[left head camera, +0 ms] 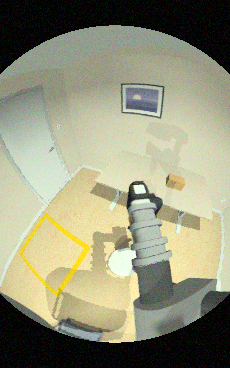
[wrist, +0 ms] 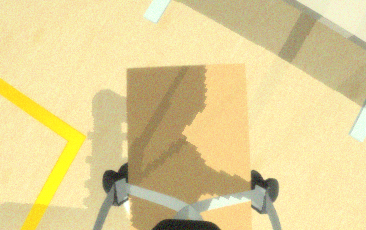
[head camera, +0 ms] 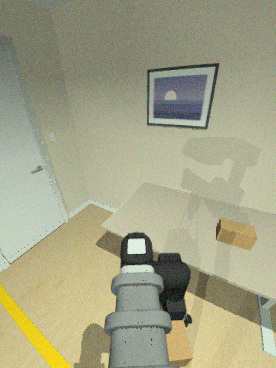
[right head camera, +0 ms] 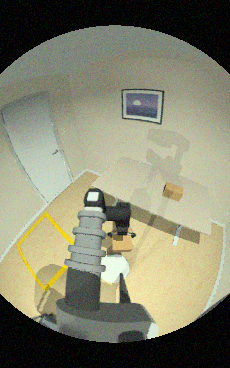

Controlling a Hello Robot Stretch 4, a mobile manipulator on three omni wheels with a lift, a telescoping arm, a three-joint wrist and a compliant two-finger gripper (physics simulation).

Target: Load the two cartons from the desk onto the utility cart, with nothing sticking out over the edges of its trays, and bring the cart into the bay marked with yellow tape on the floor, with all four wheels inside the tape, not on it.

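Places are measured from the robot's base along level axes (x back, y left, z down), in centimetres.
Pixels of known places: gripper, fingertip midpoint: point(wrist: 190, 180) point(right head camera: 121, 235); robot's base, origin of the base link: point(left head camera: 123, 260) point(right head camera: 113, 267).
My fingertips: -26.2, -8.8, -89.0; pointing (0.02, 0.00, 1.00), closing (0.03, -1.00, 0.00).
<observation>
Ahead of a thing's pixels: the offset from my fingertips to its middle, as dx, dy, dz. Level surfaces: height alone.
My gripper point(right head camera: 122, 234) point(wrist: 190, 180) is shut on a brown carton {-0.8, +0.1, +1.7} point(head camera: 180, 344) point(right head camera: 121, 244) point(wrist: 220, 110), with one finger on each side. The carton hangs over the floor in front of the desk {dz +19.8} point(head camera: 150, 215) point(left head camera: 122, 167) point(right head camera: 127, 175) point(wrist: 345, 12); the arm hides it in the left head view. The second carton {-47.4, -57.7, +13.9} point(head camera: 237, 234) point(left head camera: 175, 182) point(right head camera: 173, 191) lies on the desk's right part. Yellow tape point(head camera: 27, 325) point(left head camera: 75, 270) point(right head camera: 32, 229) point(wrist: 37, 111) outlines the bay on the floor to the left. A grey-blue edge point(left head camera: 80, 331), which looks like part of the cart, shows at the lower left.
The robot's white round base point(left head camera: 120, 262) point(right head camera: 114, 269) stands between the bay and the desk. Desk legs point(head camera: 266, 325) point(left head camera: 179, 222) point(right head camera: 177, 235) point(wrist: 157, 10) stand near the front edge. A closed door point(head camera: 25, 170) point(left head camera: 32, 140) point(right head camera: 37, 145) is at the left, beyond the bay.
</observation>
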